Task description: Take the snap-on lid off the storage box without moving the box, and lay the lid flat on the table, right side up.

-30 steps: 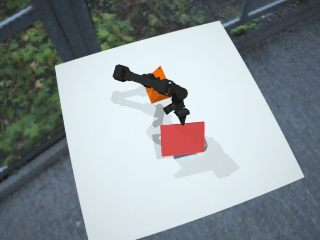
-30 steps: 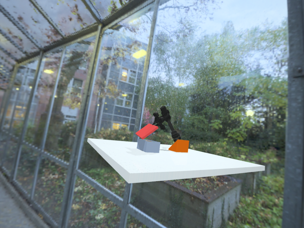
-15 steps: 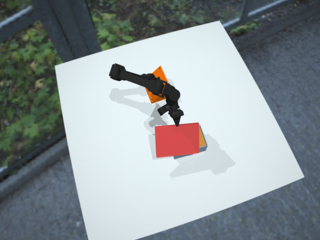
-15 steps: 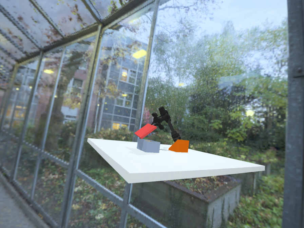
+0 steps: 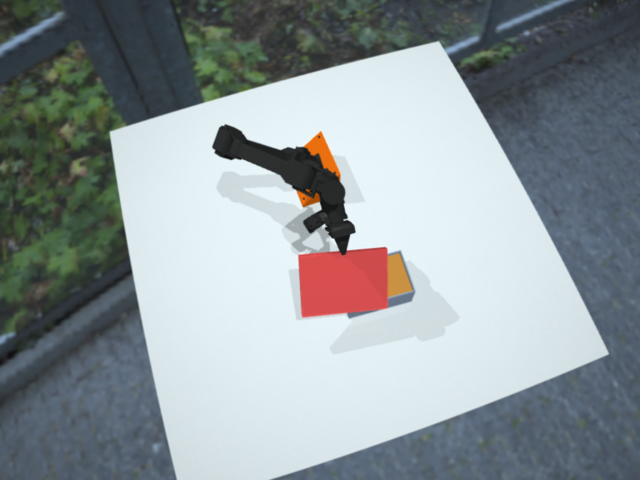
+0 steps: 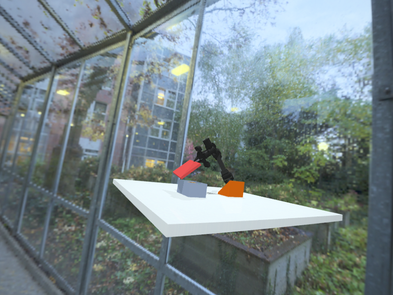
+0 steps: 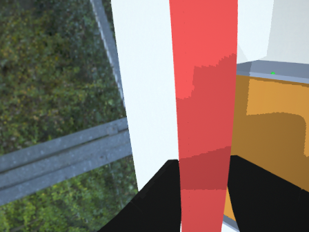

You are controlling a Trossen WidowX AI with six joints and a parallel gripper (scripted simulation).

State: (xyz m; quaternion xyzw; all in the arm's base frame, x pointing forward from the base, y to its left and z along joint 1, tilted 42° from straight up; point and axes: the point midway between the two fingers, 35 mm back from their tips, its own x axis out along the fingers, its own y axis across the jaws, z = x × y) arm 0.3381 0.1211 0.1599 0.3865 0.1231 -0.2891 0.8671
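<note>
Right now my gripper tip is 6 cm short of the red lid, 1 cm to the left of it and 5 cm above it. From my gripper tip the other things lie so: grey storage box: 4 cm ahead, 9 cm to the left, 19 cm below.
</note>
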